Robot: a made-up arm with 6 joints.
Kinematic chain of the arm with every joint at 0, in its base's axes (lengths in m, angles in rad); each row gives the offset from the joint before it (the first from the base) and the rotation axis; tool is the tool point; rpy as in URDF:
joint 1: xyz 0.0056 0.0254 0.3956 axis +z
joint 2: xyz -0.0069 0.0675 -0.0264 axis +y
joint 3: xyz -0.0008 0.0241 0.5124 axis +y
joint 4: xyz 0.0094 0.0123 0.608 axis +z
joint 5: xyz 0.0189 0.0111 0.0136 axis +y
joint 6: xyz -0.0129 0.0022 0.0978 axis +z
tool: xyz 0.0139 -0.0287 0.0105 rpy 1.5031 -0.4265 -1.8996
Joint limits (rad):
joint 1: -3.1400..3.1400
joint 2: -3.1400..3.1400
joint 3: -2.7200..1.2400
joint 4: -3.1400..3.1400
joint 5: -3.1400..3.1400
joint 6: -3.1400..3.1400
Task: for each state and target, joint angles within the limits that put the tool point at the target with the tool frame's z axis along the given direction. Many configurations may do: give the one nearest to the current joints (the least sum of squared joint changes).
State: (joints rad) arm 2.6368 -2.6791 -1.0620 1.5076 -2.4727 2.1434
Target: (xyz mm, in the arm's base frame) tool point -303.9 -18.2 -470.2 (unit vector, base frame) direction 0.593 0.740 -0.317
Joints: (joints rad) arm 2.8130 -2.9407 -1.0136 1.0782 -3.0621 2.5342
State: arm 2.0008 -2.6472 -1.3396 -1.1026 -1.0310 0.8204
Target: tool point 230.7 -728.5 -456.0 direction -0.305 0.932 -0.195
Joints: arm 2.0629 -1.9159 -0.8365 -1.1115 -0.7811 1.5946
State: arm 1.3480 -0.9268 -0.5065 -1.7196 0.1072 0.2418
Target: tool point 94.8 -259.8 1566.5 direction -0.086 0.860 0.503
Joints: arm 2.0696 -0.2125 0.0358 -2.2727 0.7266 -0.7291
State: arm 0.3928 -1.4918 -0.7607 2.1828 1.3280 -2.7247
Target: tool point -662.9 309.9 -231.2 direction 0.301 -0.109 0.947
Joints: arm -0.1302 -1.5365 -1.1763 2.1378 1.7500 -2.8401
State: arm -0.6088 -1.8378 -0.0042 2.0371 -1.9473 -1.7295
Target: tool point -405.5 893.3 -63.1 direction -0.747 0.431 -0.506
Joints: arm -1.0992 -2.1782 0.3133 2.0232 -1.8477 -2.3145
